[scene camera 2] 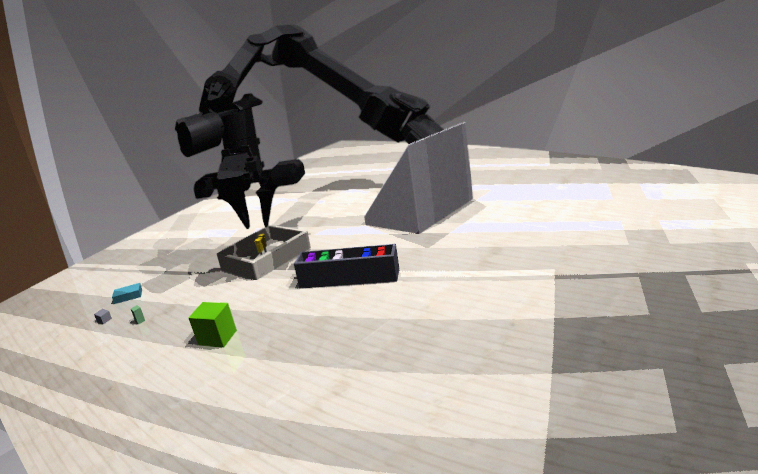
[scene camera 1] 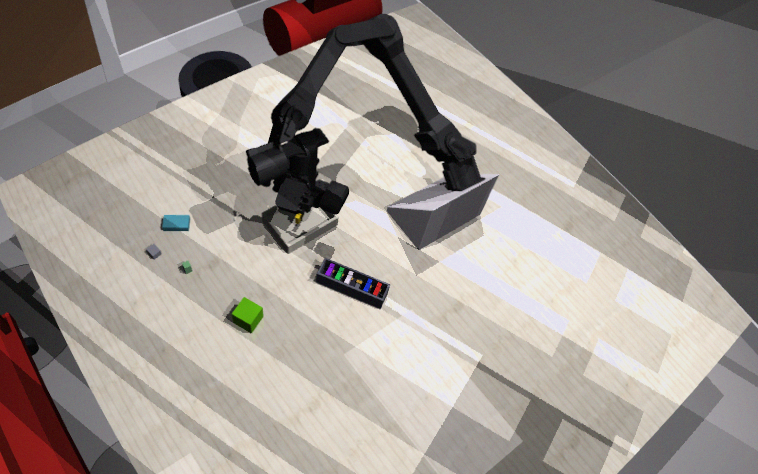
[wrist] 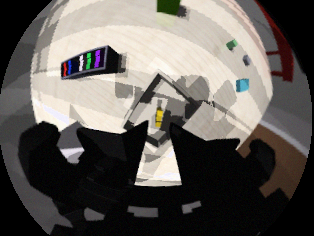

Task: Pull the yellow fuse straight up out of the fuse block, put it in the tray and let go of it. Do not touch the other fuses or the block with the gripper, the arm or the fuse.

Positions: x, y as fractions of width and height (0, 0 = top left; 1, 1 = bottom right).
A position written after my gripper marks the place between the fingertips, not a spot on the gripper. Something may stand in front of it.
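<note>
My gripper is in sight for me in scene camera 2, and the wrist view has the gripper too: (scene camera 2: 0.34, 0.48) is the gripper in the one, (wrist: 0.51, 0.53) the gripper in the other. I also see a grey tray (scene camera 2: 0.37, 0.52), and the wrist view shows the tray as well (wrist: 0.51, 0.38).
</note>
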